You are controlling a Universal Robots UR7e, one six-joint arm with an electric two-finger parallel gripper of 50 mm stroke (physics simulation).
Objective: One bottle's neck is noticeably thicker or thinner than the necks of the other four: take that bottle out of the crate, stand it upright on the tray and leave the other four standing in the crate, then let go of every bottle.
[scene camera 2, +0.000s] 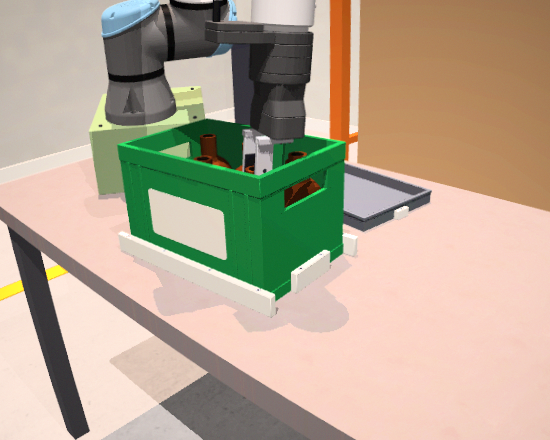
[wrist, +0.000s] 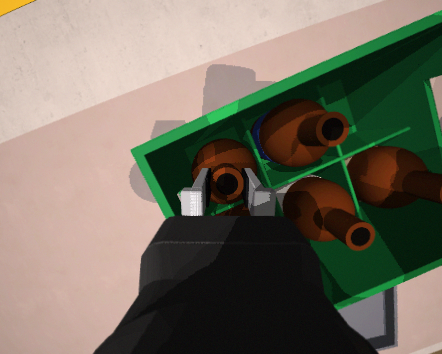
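Seen in the pictures: gripper, fingertip midpoint: (wrist: 226, 180); arm's base at its link origin: (scene camera 2: 141, 112).
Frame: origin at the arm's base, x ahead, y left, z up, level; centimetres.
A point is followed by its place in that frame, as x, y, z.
The green crate (scene camera 2: 300, 235) {54.2, -13.5, -7.5} (wrist: 222, 111) {47.9, -21.4, 2.8} stands on the table and holds brown bottles upright in its compartments. My gripper (scene camera 2: 256, 166) {49.4, -16.4, -0.4} (wrist: 226, 180) {49.4, -16.4, -0.4} reaches down inside the crate and is shut on the neck of the corner bottle (scene camera 2: 251, 170) {49.3, -17.1, 1.5} (wrist: 227, 167) {48.9, -17.6, 1.5}. Another bottle (scene camera 2: 297, 156) {50.3, -9.2, 1.5} (wrist: 237, 209) {49.5, -11.9, -4.6} stands beside it, mostly hidden by my gripper in the wrist view. A blue-labelled bottle (wrist: 292, 132) {42.0, -18.1, -2.1}, a bottle (wrist: 317, 207) {41.7, -9.9, -2.4} and a further bottle (wrist: 382, 175) {34.0, -10.5, -2.9} show in the wrist view. The grey tray (scene camera 2: 369, 221) {52.2, 7.0, -13.3} (wrist: 390, 320) {29.9, 22.9, -13.1} lies beside the crate. I cannot judge the neck widths surely.
White blocks (scene camera 2: 200, 272) {44.5, -23.0, -12.4} (scene camera 2: 311, 271) {55.4, -12.6, -12.9} (scene camera 2: 351, 245) {55.1, -2.6, -13.0} edge the crate's base. A small white block (scene camera 2: 401, 212) {54.2, 14.5, -13.7} sits at the tray's edge. The crate's rim and thin green dividers (wrist: 305, 175) {40.8, -12.6, -5.3} surround the bottles. An orange post (scene camera 2: 340, 75) stands behind the table.
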